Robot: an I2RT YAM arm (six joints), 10 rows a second.
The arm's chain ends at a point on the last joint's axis. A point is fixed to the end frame.
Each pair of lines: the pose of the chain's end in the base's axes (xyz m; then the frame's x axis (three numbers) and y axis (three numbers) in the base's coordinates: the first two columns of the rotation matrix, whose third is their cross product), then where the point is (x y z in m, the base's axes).
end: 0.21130 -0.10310 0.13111 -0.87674 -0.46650 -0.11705 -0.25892 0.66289 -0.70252
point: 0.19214 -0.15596 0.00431
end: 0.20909 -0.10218 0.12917 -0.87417 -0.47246 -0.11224 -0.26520 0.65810 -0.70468
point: 0.18987 -0.15573 0.00267
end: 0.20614 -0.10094 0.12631 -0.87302 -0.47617 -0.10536 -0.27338 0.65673 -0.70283
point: 0.18617 -0.15461 -0.00002
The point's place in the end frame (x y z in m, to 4 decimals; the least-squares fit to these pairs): 0.0563 0.0590 0.1122
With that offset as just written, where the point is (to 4 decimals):
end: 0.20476 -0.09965 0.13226 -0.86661 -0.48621 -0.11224 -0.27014 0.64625 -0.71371
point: 0.1871 -0.1549 0.0063
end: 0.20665 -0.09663 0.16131 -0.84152 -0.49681 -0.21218 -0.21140 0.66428 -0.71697
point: 0.2026 -0.1481 0.0326
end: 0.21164 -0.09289 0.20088 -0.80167 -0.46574 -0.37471 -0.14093 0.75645 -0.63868
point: 0.2234 -0.1260 0.0667
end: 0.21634 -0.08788 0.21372 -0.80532 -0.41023 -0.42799 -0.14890 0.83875 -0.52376
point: 0.2266 -0.1017 0.0761
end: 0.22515 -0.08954 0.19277 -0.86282 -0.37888 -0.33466 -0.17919 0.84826 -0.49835
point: 0.2190 -0.1023 0.0548
